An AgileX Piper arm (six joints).
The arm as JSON. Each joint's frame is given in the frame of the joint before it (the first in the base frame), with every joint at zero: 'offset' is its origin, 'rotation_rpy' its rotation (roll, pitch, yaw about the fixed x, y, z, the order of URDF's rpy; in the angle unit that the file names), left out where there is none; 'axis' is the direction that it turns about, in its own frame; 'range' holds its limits. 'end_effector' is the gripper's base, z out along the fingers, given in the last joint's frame.
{
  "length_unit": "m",
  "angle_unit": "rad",
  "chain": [
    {
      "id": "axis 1",
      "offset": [
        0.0,
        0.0,
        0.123
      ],
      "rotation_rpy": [
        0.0,
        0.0,
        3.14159
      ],
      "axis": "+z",
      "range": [
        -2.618,
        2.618
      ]
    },
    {
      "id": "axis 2",
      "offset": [
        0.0,
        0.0,
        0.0
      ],
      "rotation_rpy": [
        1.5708,
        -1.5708,
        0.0
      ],
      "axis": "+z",
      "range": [
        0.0,
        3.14
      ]
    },
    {
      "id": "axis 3",
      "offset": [
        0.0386,
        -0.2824,
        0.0
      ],
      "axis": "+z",
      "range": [
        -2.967,
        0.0
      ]
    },
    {
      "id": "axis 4",
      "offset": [
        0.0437,
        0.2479,
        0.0
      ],
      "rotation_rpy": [
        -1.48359,
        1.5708,
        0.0
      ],
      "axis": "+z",
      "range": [
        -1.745,
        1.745
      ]
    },
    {
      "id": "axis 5",
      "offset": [
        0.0,
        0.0,
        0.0
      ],
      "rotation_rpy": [
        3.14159,
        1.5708,
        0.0
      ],
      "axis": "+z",
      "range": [
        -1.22,
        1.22
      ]
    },
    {
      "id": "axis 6",
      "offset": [
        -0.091,
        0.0,
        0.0
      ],
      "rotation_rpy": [
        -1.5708,
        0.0,
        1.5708
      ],
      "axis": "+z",
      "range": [
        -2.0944,
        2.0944
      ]
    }
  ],
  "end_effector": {
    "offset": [
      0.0,
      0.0,
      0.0
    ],
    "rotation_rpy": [
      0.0,
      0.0,
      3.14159
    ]
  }
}
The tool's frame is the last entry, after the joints.
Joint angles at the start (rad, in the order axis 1, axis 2, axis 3, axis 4, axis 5, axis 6): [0.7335, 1.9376, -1.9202, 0.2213, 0.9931, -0.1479]
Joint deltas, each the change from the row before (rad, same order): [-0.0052, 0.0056, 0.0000, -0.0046, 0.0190, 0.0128]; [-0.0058, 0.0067, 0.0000, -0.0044, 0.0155, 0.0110]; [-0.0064, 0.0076, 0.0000, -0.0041, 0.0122, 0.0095]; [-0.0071, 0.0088, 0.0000, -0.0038, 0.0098, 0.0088]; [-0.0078, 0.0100, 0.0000, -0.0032, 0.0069, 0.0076]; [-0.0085, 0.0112, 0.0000, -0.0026, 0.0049, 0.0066]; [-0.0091, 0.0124, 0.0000, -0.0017, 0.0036, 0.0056]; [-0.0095, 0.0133, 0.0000, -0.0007, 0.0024, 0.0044]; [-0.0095, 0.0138, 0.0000, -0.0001, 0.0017, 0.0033]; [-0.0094, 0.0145, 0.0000, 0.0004, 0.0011, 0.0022]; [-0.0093, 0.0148, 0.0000, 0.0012, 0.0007, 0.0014]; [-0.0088, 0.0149, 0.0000, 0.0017, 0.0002, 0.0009]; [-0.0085, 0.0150, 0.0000, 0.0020, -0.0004, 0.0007]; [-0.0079, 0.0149, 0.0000, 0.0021, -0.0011, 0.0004]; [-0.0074, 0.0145, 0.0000, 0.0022, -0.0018, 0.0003]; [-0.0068, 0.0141, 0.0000, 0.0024, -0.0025, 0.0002]
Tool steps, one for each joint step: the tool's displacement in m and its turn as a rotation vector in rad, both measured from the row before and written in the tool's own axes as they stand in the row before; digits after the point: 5 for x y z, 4 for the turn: [0.00232, -0.00284, 0.00225, 0.0042, 0.0242, 0.0154]; [0.00203, -0.00325, 0.00274, 0.0050, 0.0216, 0.0145]; [0.00173, -0.00362, 0.00313, 0.0056, 0.0191, 0.0140]; [0.00153, -0.00405, 0.00365, 0.0060, 0.0177, 0.0143]; [0.00128, -0.00445, 0.00418, 0.0062, 0.0158, 0.0143]; [0.00112, -0.00484, 0.00470, 0.0062, 0.0148, 0.0144]; [0.00102, -0.00516, 0.00523, 0.0058, 0.0145, 0.0146]; [0.00091, -0.00536, 0.00563, 0.0052, 0.0141, 0.0145]; [0.00084, -0.00538, 0.00586, 0.0047, 0.0138, 0.0138]; [0.00080, -0.00539, 0.00620, 0.0042, 0.0139, 0.0131]; [0.00076, -0.00533, 0.00634, 0.0033, 0.0137, 0.0127]; [0.00071, -0.00511, 0.00641, 0.0026, 0.0133, 0.0121]; [0.00066, -0.00499, 0.00647, 0.0022, 0.0128, 0.0119]; [0.00059, -0.00473, 0.00646, 0.0018, 0.0121, 0.0111]; [0.00051, -0.00450, 0.00630, 0.0015, 0.0110, 0.0106]; [0.00044, -0.00420, 0.00614, 0.0011, 0.0100, 0.0101]
